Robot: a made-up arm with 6 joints.
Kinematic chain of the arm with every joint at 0, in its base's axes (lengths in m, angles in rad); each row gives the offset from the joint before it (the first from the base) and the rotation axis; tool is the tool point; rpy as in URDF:
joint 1: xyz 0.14 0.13 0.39 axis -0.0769 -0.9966 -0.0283
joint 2: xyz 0 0 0.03 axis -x
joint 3: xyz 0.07 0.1 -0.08 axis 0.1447 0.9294 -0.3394
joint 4: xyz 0 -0.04 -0.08 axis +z
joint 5: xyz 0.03 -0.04 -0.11 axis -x
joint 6: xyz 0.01 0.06 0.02 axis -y
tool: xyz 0.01 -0.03 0 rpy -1.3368 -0.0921 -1.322
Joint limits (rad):
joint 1: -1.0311..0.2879
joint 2: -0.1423..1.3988
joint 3: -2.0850..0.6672
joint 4: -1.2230..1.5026
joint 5: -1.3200..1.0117
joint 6: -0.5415..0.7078
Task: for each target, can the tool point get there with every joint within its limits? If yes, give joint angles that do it. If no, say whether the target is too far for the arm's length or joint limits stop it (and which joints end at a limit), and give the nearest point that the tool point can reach.
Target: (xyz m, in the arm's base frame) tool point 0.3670 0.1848 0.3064
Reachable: yes | joints -0.2309 0.6658 -1.6786 -0.6046 -0.2753 0.1565
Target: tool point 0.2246 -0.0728 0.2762
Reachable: yes | joints -0.5454 1.1712 -0.3354 -0.8959 -1.1252 -0.1308
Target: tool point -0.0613 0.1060 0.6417
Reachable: no: joint limits stop it (at a limit: joint 1, joint 3, joint 4, joint 5, joint 6) | nearest point -0.0316 0.1169 0.3702 | short by 0.273 m
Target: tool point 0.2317 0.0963 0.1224
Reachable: yes | joints -0.5650 0.7288 -0.8168 0.8067 0.4150 0.5974
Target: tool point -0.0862 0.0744 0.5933
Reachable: no: joint limits stop it (at a limit: joint 1, joint 3, joint 4, joint 5, joint 6) | nearest point -0.0233 0.0695 0.3718 | short by 0.230 m
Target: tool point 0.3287 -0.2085 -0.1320
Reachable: no: too far | nearest point 0.2325 -0.0389 0.1334 | short by 0.329 m
